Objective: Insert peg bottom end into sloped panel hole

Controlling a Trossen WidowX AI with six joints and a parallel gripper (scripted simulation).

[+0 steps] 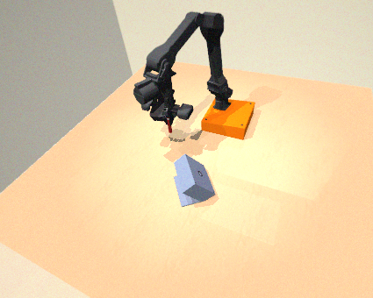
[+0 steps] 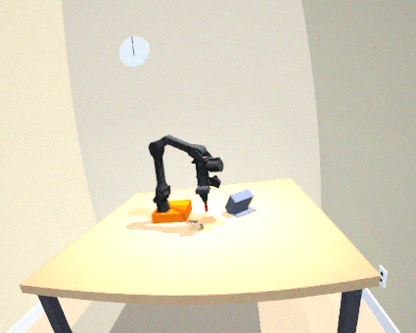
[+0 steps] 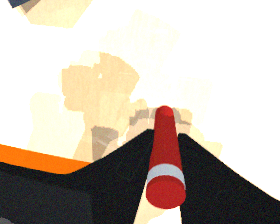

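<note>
The sloped panel lies 130 mm ahead of my gripper tip, 190 mm to the left of it and 60 mm below it. Round my gripper tip: red peg: 20 mm above.
</note>
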